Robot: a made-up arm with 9 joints. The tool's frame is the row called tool.
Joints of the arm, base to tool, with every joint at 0 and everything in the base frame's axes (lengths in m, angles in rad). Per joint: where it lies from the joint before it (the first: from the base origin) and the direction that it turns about. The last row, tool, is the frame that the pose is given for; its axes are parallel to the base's.
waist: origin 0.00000 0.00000 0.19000 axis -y
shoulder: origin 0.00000 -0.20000 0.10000 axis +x
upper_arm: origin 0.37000 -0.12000 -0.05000 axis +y
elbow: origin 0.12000 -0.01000 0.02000 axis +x
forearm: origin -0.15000 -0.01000 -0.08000 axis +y
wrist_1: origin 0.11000 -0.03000 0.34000 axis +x
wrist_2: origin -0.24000 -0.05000 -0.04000 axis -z
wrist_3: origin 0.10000 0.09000 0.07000 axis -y
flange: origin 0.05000 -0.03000 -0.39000 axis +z
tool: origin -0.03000 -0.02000 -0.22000
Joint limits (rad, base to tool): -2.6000..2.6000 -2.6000..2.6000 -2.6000..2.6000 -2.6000..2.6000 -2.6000..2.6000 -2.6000..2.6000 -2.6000..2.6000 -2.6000..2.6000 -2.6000..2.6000
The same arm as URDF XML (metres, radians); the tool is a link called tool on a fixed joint. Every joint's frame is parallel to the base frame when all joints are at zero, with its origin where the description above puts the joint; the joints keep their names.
<robot name="arm">
  <joint name="waist" type="revolute">
    <parent link="base_link"/>
    <child link="link1"/>
    <origin xyz="0 0 0.19"/>
    <axis xyz="0 -1 0"/>
    <limit lower="-2.6" upper="2.6"/>
  </joint>
  <joint name="shoulder" type="revolute">
    <parent link="link1"/>
    <child link="link2"/>
    <origin xyz="0 -0.2 0.1"/>
    <axis xyz="1 0 0"/>
    <limit lower="-2.6" upper="2.6"/>
  </joint>
  <joint name="upper_arm" type="revolute">
    <parent link="link2"/>
    <child link="link3"/>
    <origin xyz="0.37 -0.12 -0.05"/>
    <axis xyz="0 1 0"/>
    <limit lower="-2.6" upper="2.6"/>
  </joint>
  <joint name="elbow" type="revolute">
    <parent link="link3"/>
    <child link="link4"/>
    <origin xyz="0.12 -0.01 0.02"/>
    <axis xyz="1 0 0"/>
    <limit lower="-2.6" upper="2.6"/>
  </joint>
  <joint name="forearm" type="revolute">
    <parent link="link4"/>
    <child link="link5"/>
    <origin xyz="-0.15 -0.01 -0.08"/>
    <axis xyz="0 1 0"/>
    <limit lower="-2.6" upper="2.6"/>
  </joint>
  <joint name="wrist_1" type="revolute">
    <parent link="link5"/>
    <child link="link6"/>
    <origin xyz="0.11 -0.03 0.34"/>
    <axis xyz="1 0 0"/>
    <limit lower="-2.6" upper="2.6"/>
  </joint>
  <joint name="wrist_2" type="revolute">
    <parent link="link6"/>
    <child link="link7"/>
    <origin xyz="-0.24 -0.05 -0.04"/>
    <axis xyz="0 0 -1"/>
    <limit lower="-2.6" upper="2.6"/>
  </joint>
  <joint name="wrist_3" type="revolute">
    <parent link="link7"/>
    <child link="link8"/>
    <origin xyz="0.1 0.09 0.07"/>
    <axis xyz="0 -1 0"/>
    <limit lower="-2.6" upper="2.6"/>
  </joint>
  <joint name="flange" type="revolute">
    <parent link="link8"/>
    <child link="link9"/>
    <origin xyz="0.05 -0.03 -0.39"/>
    <axis xyz="0 0 1"/>
    <limit lower="-2.6" upper="2.6"/>
  </joint>
  <joint name="tool_joint" type="fixed">
    <parent link="link9"/>
    <child link="tool"/>
    <origin xyz="-0.03 -0.02 -0.22"/>
  </joint>
  <link name="base_link"/>
  <link name="link1"/>
  <link name="link2"/>
  <link name="link3"/>
  <link name="link4"/>
  <link name="link5"/>
  <link name="link6"/>
  <link name="link7"/>
  <link name="link8"/>
  <link name="link9"/>
  <link name="tool"/>
</robot>

